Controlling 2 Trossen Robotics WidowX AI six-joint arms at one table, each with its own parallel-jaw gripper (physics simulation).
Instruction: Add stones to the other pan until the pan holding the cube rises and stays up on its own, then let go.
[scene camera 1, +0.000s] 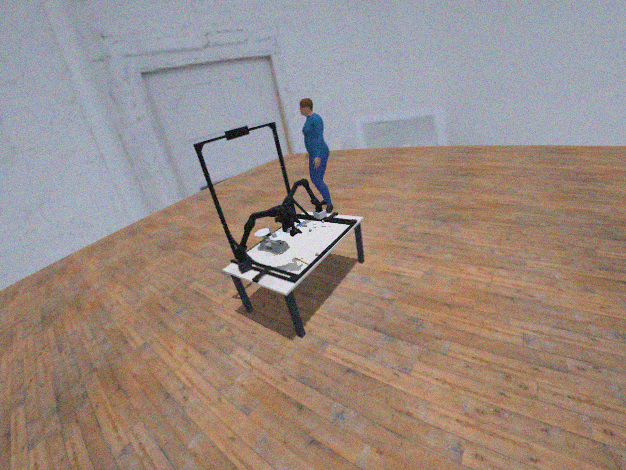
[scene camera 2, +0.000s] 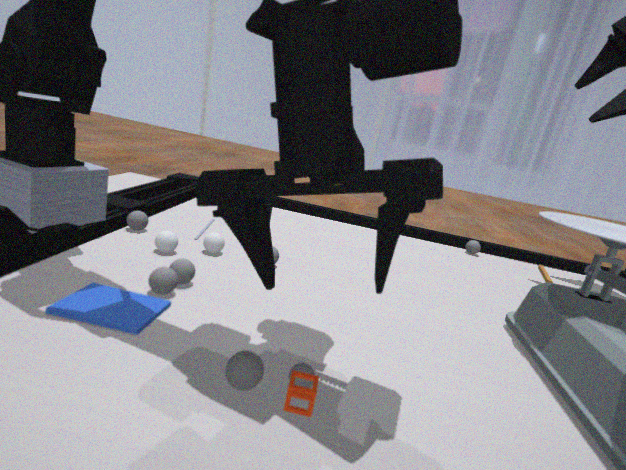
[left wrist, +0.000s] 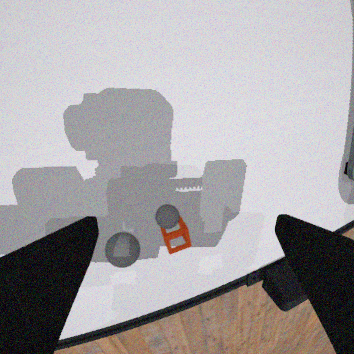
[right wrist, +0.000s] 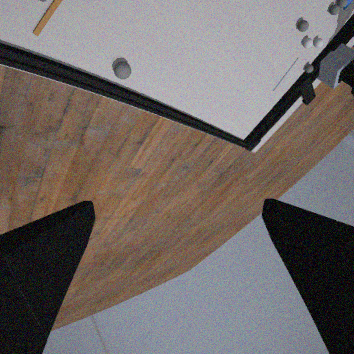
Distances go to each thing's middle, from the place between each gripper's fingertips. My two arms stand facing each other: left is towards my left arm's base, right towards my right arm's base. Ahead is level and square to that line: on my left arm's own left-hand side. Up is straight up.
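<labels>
Measured from my right hand, the grey balance scale (scene camera 2: 567, 331) is 450 mm behind, 20 mm to the left and 180 mm below. Going by their middles, the grey balance scale is the nearest to my right hand of the things named here. The orange wire cube (scene camera 2: 300, 392) sits 600 mm behind that same right hand, 290 mm to the left of it and 290 mm below it, while the blue flat pad (scene camera 2: 97, 304) is 550 mm behind my right hand, 480 mm to the left of it and 300 mm below it.
From my left hand, I find the orange wire cube 50 mm behind, 10 mm to the right and 60 mm below. The blue flat pad is 180 mm to the left of my left hand and 70 mm below it. As for the grey balance scale, it is 100 mm ahead of my left hand, 280 mm to the right of it and 50 mm above it; by its middle, the scale is nearer to my left hand than to my right hand.
</labels>
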